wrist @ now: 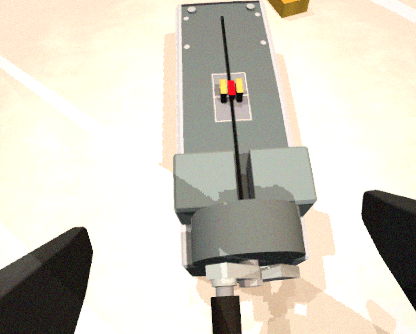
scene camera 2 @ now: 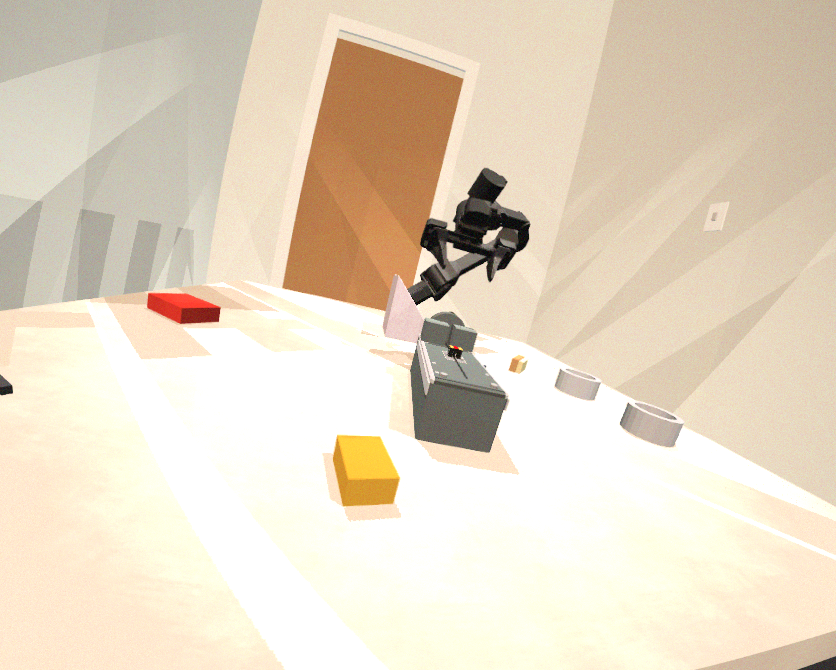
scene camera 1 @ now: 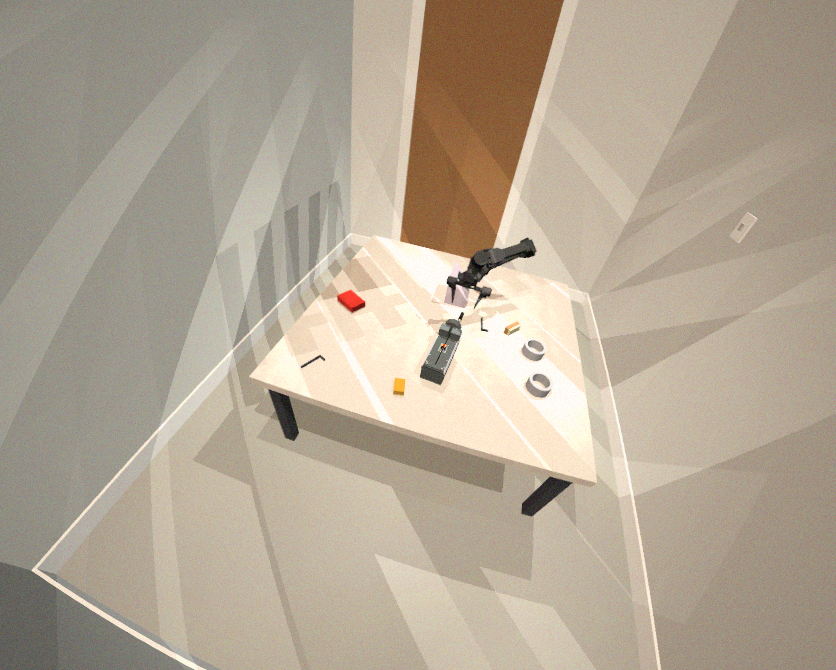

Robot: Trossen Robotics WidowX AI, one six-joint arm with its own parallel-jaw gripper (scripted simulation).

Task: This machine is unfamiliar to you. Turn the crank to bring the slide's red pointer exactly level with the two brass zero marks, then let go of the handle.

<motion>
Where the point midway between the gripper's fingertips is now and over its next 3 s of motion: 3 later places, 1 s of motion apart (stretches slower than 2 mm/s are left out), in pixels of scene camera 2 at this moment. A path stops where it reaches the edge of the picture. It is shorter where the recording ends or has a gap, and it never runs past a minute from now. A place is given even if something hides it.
My gripper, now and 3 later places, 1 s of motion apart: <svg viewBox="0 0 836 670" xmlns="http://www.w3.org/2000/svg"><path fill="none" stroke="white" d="M467 274L458 304L453 326L450 329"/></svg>
</motion>
